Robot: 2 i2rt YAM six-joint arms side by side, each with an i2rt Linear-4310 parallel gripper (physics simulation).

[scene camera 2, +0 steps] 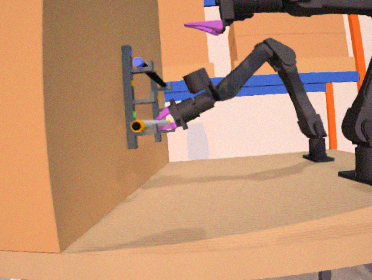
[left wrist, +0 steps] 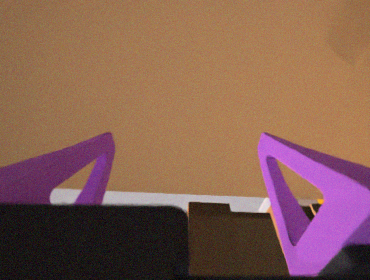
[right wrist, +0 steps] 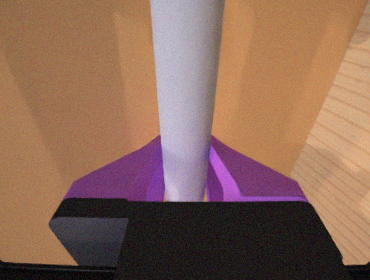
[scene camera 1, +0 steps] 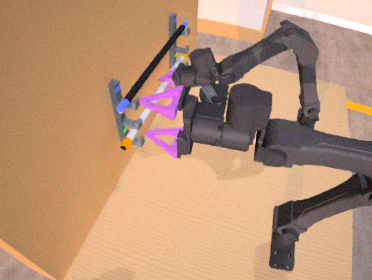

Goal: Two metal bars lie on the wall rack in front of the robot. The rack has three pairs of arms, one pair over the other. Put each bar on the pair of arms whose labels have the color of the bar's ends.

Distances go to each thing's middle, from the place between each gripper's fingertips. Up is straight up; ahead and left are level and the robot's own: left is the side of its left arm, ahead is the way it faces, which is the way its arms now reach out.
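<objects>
As for the light grey bar (right wrist: 186,47), my right hand is 6 cm to the right of it, 3 cm past it and 1 cm below it. The black bar (scene camera 1: 125,102) is 3 cm behind my right hand, 6 cm to the left of it and 15 cm above it.
Taking the black bar again, my left gripper is 33 cm to the left of it, 14 cm short of it and 10 cm above it. The light grey bar is 14 cm ahead of my left hand, 33 cm to the right of it and 24 cm below it.
</objects>
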